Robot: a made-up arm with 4 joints.
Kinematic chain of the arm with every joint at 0, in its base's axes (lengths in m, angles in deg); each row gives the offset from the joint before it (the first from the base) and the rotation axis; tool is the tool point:
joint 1: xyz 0 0 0.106 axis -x
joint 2: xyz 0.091 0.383 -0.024 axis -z
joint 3: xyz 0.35 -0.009 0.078 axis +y
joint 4: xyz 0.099 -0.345 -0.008 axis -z
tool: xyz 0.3 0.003 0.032
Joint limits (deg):
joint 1: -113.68..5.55
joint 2: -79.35..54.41
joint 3: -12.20..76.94
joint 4: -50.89..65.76
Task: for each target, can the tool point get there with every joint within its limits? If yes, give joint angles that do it. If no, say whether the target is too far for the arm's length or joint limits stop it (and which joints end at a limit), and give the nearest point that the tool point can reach.
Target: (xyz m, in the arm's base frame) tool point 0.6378 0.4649 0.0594
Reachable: yes | joints -29.24 -21.67 67.67 -29.86
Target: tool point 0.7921 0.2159 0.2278
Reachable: yes | joints -92.54 -28.09 67.31 46.37
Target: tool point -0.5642 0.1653 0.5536
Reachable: no: joint limits stop it (at a limit: joint 1, joint 2, joint 3) | nearest point -0.1571 0.2990 -0.1160 | short by 0.795 m
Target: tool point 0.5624 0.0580 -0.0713
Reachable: yes | joints -52.39 28.16 38.92 -28.58
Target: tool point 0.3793 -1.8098 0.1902
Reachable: no: too far | nearest point 0.2076 -0.4933 0.1289 | short by 1.329 m
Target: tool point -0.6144 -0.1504 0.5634
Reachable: no: joint limits stop it (at a limit: joint 1, joint 2, joint 3, joint 4) | nearest point -0.0896 -0.4266 0.2730 | short by 0.660 m
